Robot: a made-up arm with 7 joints. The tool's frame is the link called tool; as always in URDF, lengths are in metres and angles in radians. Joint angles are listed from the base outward. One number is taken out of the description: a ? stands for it. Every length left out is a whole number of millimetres.
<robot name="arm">
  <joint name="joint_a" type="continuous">
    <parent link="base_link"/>
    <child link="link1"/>
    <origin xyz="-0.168 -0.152 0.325" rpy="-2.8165 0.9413 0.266"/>
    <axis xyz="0 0 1"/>
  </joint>
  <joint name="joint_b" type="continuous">
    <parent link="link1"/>
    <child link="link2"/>
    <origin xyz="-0.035 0.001 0" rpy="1.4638 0.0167 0.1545"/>
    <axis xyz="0 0 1"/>
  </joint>
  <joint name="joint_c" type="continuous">
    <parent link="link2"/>
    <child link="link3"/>
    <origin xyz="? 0.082 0" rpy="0 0 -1.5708"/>
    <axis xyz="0 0 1"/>
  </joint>
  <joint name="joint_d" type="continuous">
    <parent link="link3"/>
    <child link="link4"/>
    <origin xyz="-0.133 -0.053 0" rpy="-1.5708 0 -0.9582"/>
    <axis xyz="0 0 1"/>
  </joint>
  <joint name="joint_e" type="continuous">
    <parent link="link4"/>
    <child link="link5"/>
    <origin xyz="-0.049 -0.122 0" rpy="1.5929 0.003 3.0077"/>
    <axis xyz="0 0 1"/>
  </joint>
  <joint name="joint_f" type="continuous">
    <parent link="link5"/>
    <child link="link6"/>
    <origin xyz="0.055 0.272 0" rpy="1.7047 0 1.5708"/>
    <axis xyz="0 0 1"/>
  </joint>
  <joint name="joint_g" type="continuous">
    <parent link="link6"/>
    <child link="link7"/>
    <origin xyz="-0.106 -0.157 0" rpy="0.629 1.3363 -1.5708"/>
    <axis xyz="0 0 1"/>
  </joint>
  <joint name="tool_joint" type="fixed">
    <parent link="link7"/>
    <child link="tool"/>
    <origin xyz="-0.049 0.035 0" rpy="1.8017 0.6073 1.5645"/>
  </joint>
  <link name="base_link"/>
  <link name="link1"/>
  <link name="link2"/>
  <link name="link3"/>
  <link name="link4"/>
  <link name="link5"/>
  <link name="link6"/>
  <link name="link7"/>
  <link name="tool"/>
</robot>
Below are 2 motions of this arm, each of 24 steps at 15 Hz.
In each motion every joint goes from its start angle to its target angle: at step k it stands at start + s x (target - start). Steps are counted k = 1, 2, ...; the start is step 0. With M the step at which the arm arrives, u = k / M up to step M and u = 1 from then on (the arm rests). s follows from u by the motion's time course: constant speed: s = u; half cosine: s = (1 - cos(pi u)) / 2; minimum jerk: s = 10 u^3 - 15 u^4 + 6 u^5.
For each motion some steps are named. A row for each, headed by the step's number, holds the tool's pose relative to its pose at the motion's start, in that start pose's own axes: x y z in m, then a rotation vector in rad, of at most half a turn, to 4 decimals.
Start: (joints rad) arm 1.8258 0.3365 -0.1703 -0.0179 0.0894 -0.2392 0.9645
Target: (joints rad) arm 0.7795 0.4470 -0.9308 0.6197 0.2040 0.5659 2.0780
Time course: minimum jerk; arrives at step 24
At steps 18, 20, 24:
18: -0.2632 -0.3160 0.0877 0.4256 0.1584 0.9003
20: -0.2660 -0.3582 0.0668 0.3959 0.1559 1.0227
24: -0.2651 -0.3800 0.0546 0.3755 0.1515 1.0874

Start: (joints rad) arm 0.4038 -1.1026 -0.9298 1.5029 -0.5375 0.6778 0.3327
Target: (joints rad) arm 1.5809 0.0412 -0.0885 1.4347 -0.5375 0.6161 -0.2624
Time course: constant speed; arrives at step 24
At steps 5, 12, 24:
5: 0.0689 -0.0030 -0.0043 0.0651 0.2330 -0.3425
12: 0.1763 -0.0843 -0.0708 0.0382 0.3941 -0.9330
24: 0.1850 -0.4169 -0.1705 -0.3528 0.1493 -2.0050

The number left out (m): -0.035
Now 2 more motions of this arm.
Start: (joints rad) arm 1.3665 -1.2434 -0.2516 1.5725 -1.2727 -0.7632 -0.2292
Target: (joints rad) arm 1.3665 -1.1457 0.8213 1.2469 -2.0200 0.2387 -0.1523
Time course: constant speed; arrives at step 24
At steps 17, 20, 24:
17: 0.2406 0.0419 0.0420 0.8635 0.1413 -1.1691
20: 0.2768 0.0414 0.0541 1.0514 0.2622 -1.2989
24: 0.3223 0.0442 0.0728 1.3053 0.4705 -1.4128

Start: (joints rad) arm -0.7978 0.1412 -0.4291 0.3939 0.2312 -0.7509 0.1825
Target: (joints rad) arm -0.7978 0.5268 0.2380 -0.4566 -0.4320 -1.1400 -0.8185
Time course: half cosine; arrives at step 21
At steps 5, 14, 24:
5: -0.0306 0.0094 -0.0151 0.1429 0.1329 0.0626
14: -0.1943 0.0407 0.0743 1.0024 0.7213 -0.0075
24: -0.2241 0.0228 0.1651 1.3283 0.9514 -0.2368

